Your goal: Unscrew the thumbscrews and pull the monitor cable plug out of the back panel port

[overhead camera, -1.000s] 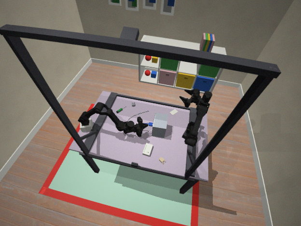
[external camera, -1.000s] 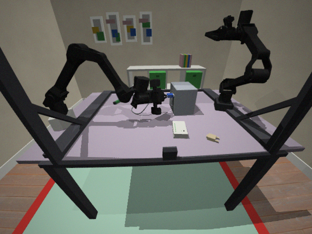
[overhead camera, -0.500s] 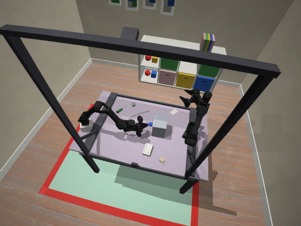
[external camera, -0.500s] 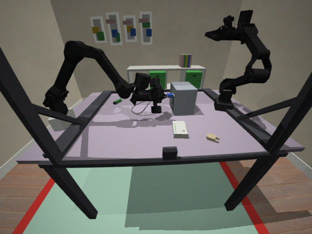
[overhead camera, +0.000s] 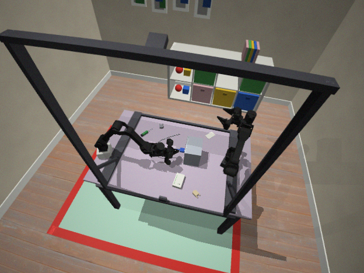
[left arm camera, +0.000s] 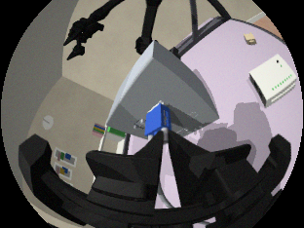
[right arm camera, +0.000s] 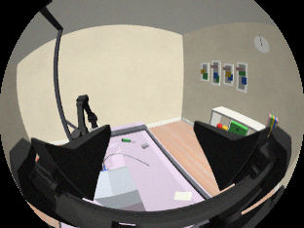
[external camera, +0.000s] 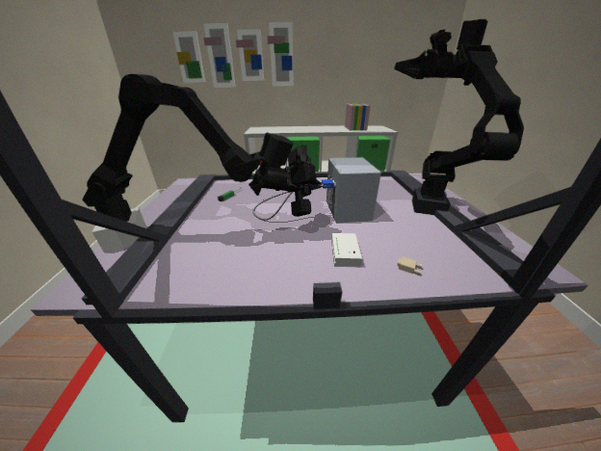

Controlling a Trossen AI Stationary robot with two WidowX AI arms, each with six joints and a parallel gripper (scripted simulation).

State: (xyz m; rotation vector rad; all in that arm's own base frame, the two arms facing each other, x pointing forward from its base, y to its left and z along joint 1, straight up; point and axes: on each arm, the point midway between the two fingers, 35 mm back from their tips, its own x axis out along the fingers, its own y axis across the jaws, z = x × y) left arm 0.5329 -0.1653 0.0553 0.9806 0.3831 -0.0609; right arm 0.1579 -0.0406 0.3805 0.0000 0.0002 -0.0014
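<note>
My left hand is 5 cm to the left of the blue plug, 3 cm short of it and 1 cm above it. Round my left hand: back panel: 8 cm to the right, 5 cm ahead, 4 cm below; grey box: 14 cm to the right, 4 cm below, 4 cm ahead; white device: 17 cm behind, 11 cm below, 5 cm to the right.
</note>
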